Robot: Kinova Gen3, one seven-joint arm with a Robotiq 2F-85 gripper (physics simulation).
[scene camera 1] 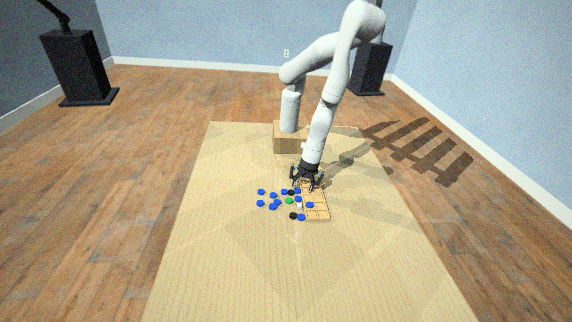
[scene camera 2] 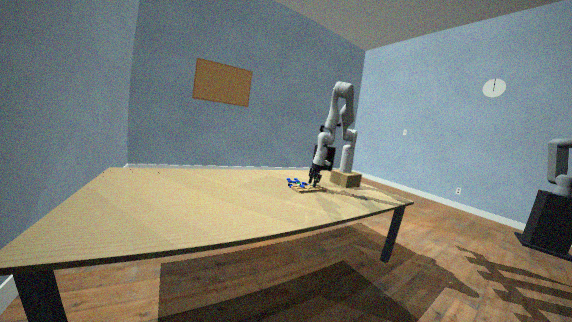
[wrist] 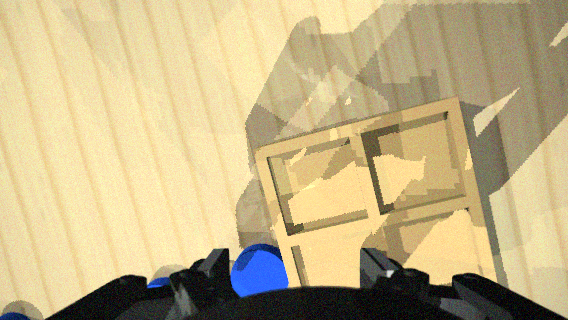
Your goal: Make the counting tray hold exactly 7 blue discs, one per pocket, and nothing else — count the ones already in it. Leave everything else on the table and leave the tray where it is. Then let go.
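Observation:
My gripper [scene camera 1: 302, 187] [scene camera 2: 313, 184] [wrist: 294, 268] is open and empty, low over the far end of the tan counting tray [scene camera 1: 318, 220] [wrist: 452, 106]. In the wrist view a blue disc [wrist: 260, 272] lies against the tray's left edge, beyond the left finger; the two far pockets hold no disc. In scene camera 1 one blue disc [scene camera 1: 309, 205] sits in the tray. Blue discs [scene camera 1: 298, 199] [scene camera 1: 301, 217] lie along its left edge, and several others, such as one blue disc [scene camera 1: 273, 195], lie farther left. The gripper partly hides the tray's far end.
A green disc [scene camera 1: 288, 200], two black discs [scene camera 1: 291, 192] [scene camera 1: 293, 215] and a small white cube [scene camera 1: 299, 205] lie left of the tray among the blue discs. The arm's wooden base block [scene camera 1: 287, 145] [scene camera 2: 345, 179] stands behind.

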